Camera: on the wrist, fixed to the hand. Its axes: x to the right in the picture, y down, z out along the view.
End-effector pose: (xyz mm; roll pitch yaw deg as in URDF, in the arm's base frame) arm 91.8 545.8 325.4 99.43 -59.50 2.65
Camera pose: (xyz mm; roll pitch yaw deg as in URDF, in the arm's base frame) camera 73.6 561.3 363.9 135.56 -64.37 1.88
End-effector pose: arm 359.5 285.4 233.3 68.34 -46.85 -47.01
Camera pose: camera 383.6 306.2 265.5 101.11 -51.14 -43.46
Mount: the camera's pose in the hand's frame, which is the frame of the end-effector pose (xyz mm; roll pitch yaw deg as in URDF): 24.3 31.4 -21.8 35.47 0.47 4.86
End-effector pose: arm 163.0 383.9 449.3 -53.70 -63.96 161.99
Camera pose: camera 119.9 396.8 454.4 -22.61 -59.67 166.94
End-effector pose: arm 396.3 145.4 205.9 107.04 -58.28 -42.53
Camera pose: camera 390.8 166.3 245.7 144.36 -63.05 -44.68
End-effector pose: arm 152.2 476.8 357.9 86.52 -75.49 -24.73
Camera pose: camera 141.2 507.9 388.9 117.54 -80.28 -20.20
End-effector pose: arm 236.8 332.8 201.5 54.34 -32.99 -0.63
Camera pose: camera 250.6 368.7 225.5 87.50 -36.60 3.37
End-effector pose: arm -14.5 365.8 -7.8 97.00 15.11 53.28
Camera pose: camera -9.5 402.3 18.5 132.42 10.23 53.15
